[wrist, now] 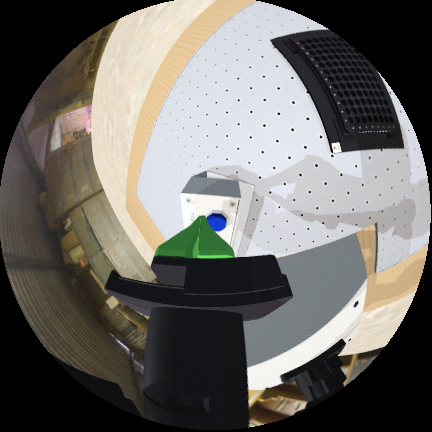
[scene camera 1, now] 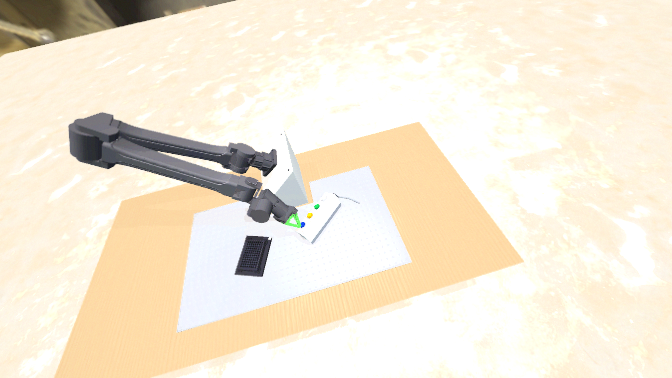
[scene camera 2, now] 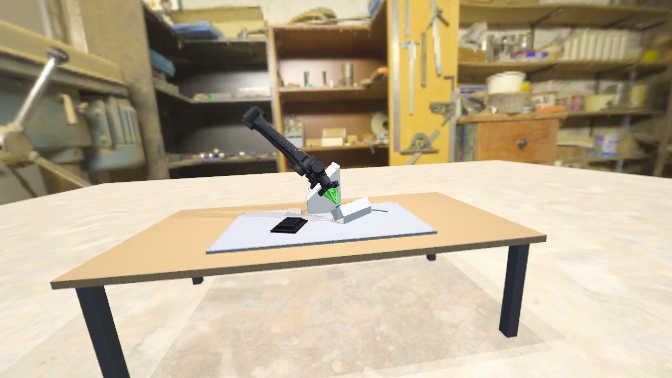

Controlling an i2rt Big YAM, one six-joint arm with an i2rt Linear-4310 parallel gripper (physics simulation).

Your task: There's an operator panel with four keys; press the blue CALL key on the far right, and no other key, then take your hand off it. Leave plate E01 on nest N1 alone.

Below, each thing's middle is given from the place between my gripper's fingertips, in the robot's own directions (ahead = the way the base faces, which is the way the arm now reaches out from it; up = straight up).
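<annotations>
As I look at the black well plate (wrist: 358, 110), I find it 50 mm ahead of my hand and 70 mm below it. The plate is also 230 mm to the right of my hand.
</annotations>
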